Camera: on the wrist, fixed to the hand. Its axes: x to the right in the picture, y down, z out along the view.
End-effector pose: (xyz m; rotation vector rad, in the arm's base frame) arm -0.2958 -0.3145 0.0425 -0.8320 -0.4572 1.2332
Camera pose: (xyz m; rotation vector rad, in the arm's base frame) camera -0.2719 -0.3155 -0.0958 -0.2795 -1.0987 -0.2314
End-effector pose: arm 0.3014 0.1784 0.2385 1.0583 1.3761 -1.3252
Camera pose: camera 0.3794 0.2873 0.1967 -0.5783 2.1822 -2.1231
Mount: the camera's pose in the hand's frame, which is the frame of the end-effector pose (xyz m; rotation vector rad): 0.0232 0.0903 -0.1049 -0.2038 -0.1846 -1.5891
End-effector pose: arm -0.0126 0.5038 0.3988 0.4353 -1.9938 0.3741
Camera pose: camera 0.0188 0.6268 0.4586 1.7119 -1.2598 -0.8675
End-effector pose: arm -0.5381 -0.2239 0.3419 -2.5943 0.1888 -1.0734
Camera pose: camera -0.5956 -0.3401 0.3956 1.9857 1.5945 0.8114
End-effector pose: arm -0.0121 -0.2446 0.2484 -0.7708 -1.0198 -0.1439
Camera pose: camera 0.1157 -0.2400 0.1906 0.0271 -1.6055 -1.5670
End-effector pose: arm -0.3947 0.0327 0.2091 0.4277 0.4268 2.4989
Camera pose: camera -0.4965 -0.0471 0.1546 0.1010 0.2401 0.9290
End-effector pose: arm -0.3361 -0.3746 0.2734 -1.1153 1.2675 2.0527
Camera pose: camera -0.3746 -0.5096 0.2741 -1.2722 -0.1280 0.9456
